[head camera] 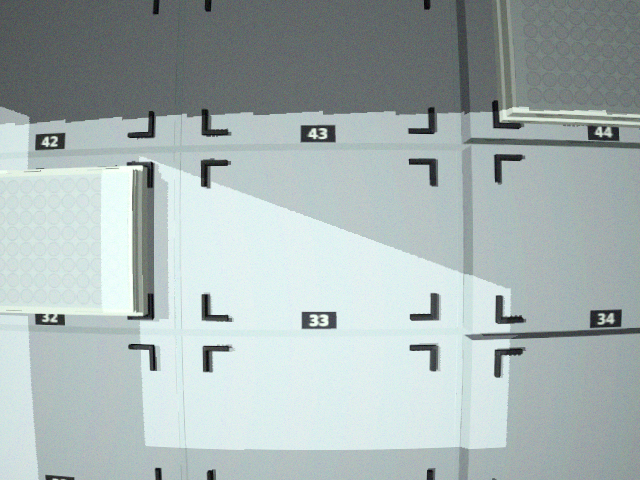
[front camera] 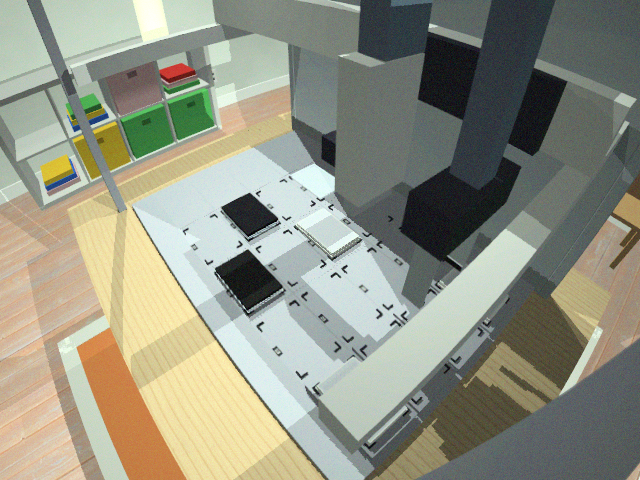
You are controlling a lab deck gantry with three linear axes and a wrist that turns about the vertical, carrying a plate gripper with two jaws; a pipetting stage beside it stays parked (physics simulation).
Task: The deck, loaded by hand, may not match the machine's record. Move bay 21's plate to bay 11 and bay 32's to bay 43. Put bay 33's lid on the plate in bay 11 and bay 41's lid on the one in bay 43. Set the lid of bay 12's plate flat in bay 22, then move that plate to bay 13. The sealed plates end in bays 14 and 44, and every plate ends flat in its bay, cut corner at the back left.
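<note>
In the head view bay 33 shows its surface and corner brackets; no lid shows there. Bay 43 shows its surface, partly shaded. A pale plate sits in bay 32, with layered edges and round wells. A pale plate in bay 44 shows partly. A black plate sits in bay 21 and another black plate in bay 12. A flat pale piece lies around bay 41. My gripper is open, above the deck right of bay 32's plate; its far jaw is mostly hidden.
A pale beam crosses the front right and hides part of the deck. The parked pipetting stage stands left of my gripper. A grey post stands at the left. Pale edges show beside the beam. Black corner brackets mark the bays.
</note>
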